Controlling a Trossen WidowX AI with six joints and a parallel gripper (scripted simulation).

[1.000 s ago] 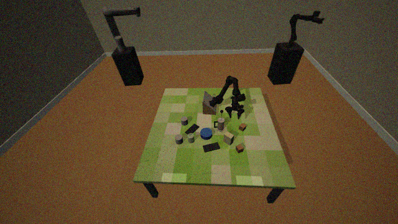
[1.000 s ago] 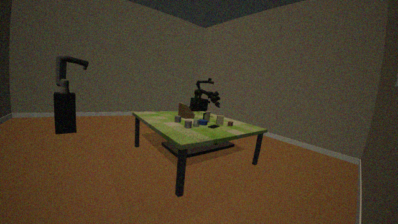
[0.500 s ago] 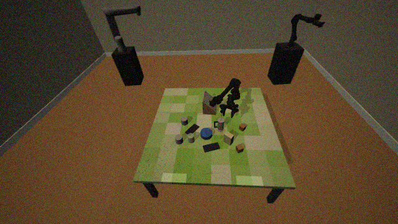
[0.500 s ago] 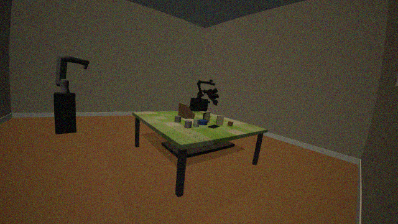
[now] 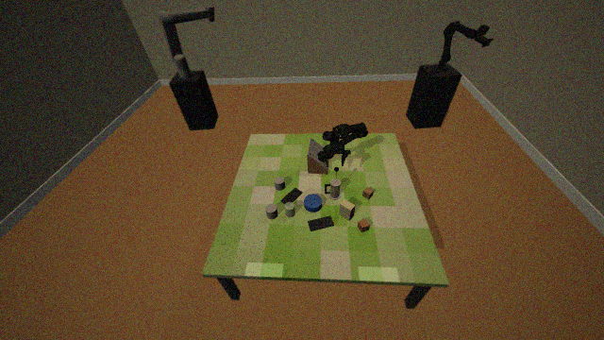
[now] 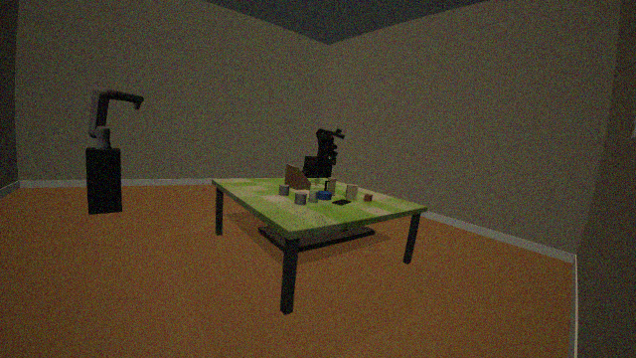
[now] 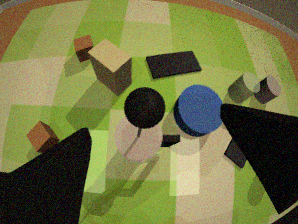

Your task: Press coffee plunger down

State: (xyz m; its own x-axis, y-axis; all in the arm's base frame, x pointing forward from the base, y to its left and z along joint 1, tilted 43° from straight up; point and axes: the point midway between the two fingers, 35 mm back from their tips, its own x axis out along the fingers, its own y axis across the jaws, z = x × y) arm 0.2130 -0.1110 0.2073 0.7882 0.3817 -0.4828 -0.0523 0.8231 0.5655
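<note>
The coffee press is 10 mm ahead of my gripper tip, 10 mm to the right of it and 140 mm below it. Also, from my gripper tip: blue disc (80 mm ahead, 150 mm to the right, 240 mm below); tan box (180 mm ahead, 50 mm to the left, 210 mm below).
</note>
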